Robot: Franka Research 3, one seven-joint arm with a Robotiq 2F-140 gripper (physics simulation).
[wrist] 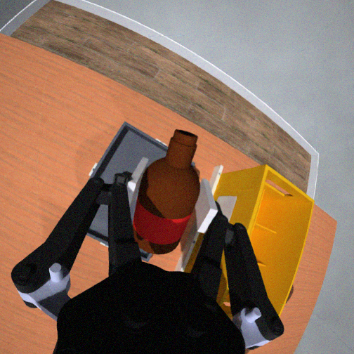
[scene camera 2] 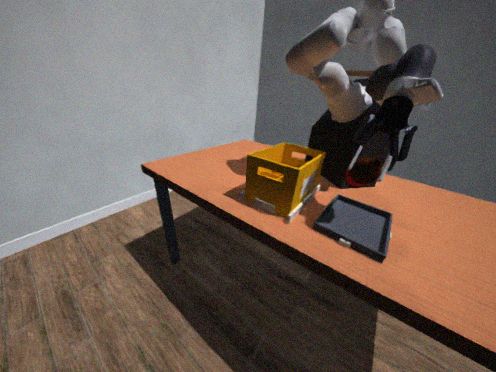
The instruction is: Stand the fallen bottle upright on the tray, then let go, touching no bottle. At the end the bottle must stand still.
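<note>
A brown bottle (scene camera 2: 367, 167) (wrist: 169, 187) with a red label is held between the fingers of my gripper (scene camera 2: 369, 171) (wrist: 172, 178), which is shut on its body. In the wrist view the neck points up the picture, away from the palm. In the scene view the bottle is dark and partly hidden by the fingers, so its exact tilt is hard to tell. It hangs in the air above and behind the tray. The dark grey tray (scene camera 2: 356, 222) (wrist: 117, 162) lies flat on the table, partly hidden behind the bottle and a finger in the wrist view.
A yellow crate (scene camera 2: 270, 187) (wrist: 285, 235) with handle openings stands beside the tray, with white pieces along its base. Both are on the orange table (scene camera 2: 435, 240) (wrist: 45, 125). The black robot base block (scene camera 2: 327, 142) stands behind the crate. A grey wall rises beyond.
</note>
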